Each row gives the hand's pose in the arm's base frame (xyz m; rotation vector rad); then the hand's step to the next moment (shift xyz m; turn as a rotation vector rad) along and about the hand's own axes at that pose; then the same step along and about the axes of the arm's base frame.
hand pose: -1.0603 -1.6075 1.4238 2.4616 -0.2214 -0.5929
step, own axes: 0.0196 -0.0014 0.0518 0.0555 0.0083 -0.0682
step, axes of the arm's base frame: -0.0065 -0.0309 -0.0455 0.0805 0.0122 0.0342
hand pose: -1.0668 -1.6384 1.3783 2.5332 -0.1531 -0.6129
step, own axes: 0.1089 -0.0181 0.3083 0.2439 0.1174 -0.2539
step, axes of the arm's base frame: -0.0431 -0.1525 -0.2866 0.3341 -0.0371 0.1574
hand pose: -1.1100 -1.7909 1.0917 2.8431 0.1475 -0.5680
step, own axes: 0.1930 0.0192 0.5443 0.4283 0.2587 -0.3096
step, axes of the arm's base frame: -0.0189 -0.1452 -0.5590 0.5444 -0.1501 0.1653
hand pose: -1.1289 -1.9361 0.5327 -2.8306 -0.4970 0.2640
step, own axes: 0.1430 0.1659 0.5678 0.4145 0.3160 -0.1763
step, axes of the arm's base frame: 0.0586 0.0232 -0.6053 0.5200 -0.1782 0.0244
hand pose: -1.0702 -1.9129 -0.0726 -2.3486 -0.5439 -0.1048
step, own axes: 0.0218 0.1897 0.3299 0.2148 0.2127 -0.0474
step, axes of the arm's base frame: 0.0728 0.1024 -0.3599 0.2863 -0.0953 -0.0509
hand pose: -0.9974 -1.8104 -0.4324 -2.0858 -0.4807 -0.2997
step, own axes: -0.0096 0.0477 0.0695 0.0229 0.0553 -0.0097
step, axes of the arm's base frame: 0.0145 0.0341 -0.0763 0.0451 -0.0298 -0.0276
